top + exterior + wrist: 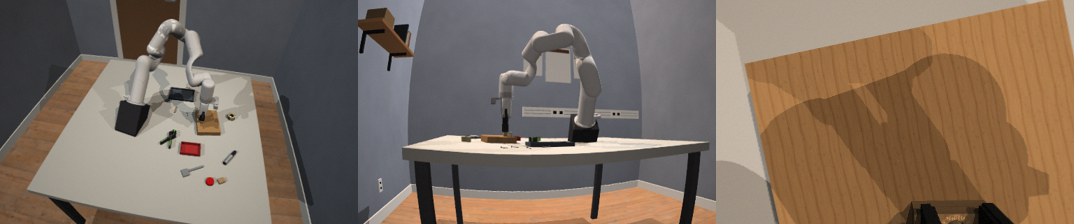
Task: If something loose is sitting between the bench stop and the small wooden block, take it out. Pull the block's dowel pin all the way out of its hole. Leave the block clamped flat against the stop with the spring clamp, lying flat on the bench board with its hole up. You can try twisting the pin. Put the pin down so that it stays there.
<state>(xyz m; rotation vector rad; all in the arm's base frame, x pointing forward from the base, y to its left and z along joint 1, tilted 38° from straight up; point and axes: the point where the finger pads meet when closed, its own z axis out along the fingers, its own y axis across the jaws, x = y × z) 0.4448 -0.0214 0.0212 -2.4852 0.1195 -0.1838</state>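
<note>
The dowel pin is 2 cm below my hand. Round my hand: red tray (22 cm to the right, 7 cm below, 5 cm behind); small wooden block (3 cm below); loose dowel (19 cm behind, 11 cm to the left, 7 cm below).
</note>
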